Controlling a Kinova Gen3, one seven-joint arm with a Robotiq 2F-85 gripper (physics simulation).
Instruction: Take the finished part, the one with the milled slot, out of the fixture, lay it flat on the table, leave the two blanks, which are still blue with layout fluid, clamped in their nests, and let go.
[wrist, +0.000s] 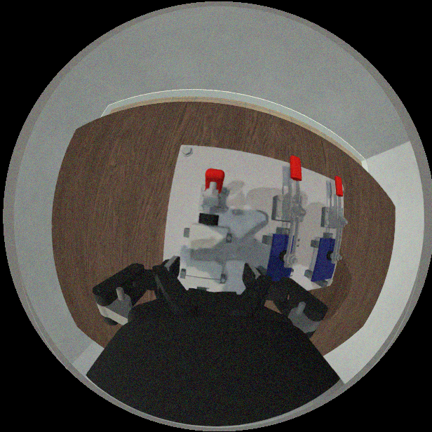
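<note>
My gripper (211, 268) is open and empty, its fingertips apart over the near end of the left nest. The finished part (206, 235) is a pale metal block between the small posts of that nest, partly in shadow; its slot cannot be made out. The left toggle clamp (214, 196) has its red handle at the far side and its black pad (208, 219) beyond the part's far end, its arm swung back. Two blue blanks (276, 260) (322, 262) sit in the middle and right nests, with clamp arms over them. The fixture plate (192, 167) is pale grey.
The middle clamp's red handle (296, 168) and the right clamp's red handle (339, 186) stand at the far right of the fixture. The brown wooden table (110, 190) extends around the plate. Grey shadows fall across the plate and the left nest. Pale walls stand beyond the table.
</note>
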